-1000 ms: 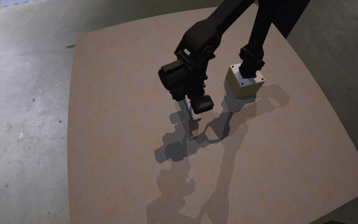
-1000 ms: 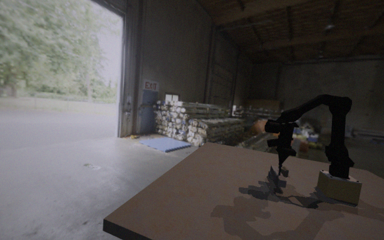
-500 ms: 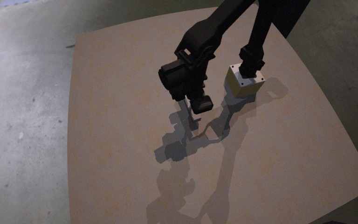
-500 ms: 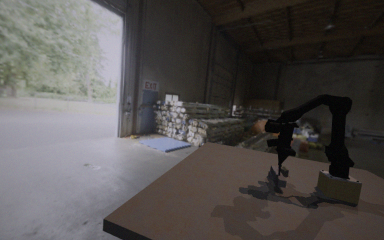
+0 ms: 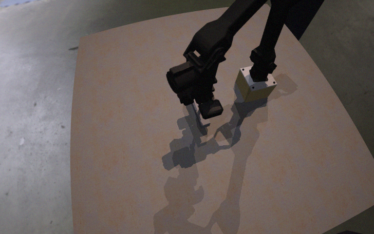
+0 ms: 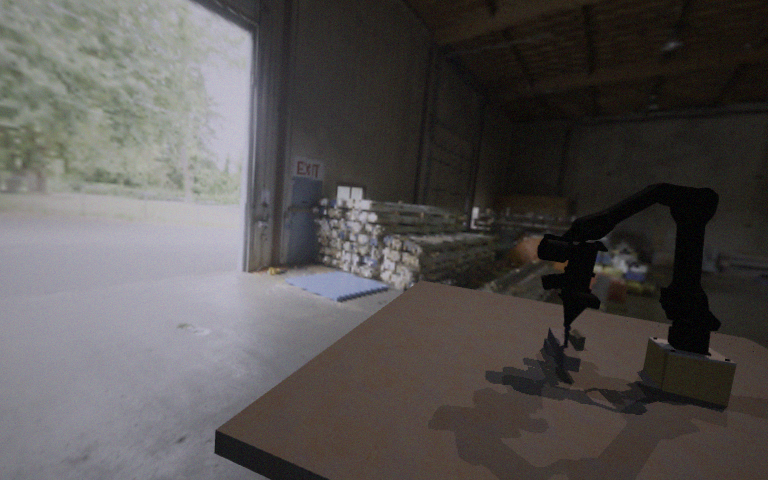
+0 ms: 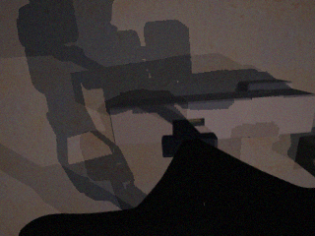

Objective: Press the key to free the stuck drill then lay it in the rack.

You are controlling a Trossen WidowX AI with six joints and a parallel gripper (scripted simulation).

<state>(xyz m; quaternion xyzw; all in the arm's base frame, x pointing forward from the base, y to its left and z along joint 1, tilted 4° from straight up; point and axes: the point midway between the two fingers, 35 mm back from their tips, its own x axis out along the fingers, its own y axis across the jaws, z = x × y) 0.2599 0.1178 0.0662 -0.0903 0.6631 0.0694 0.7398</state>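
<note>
Now: the drill 70 mm below my gripper tip, 60 mm to the right of it and 10 mm ahead of it. From my gripper tip the other things lie so: grey fixture block: 80 mm below, 40 mm to the right; then dark key: 30 mm below.
</note>
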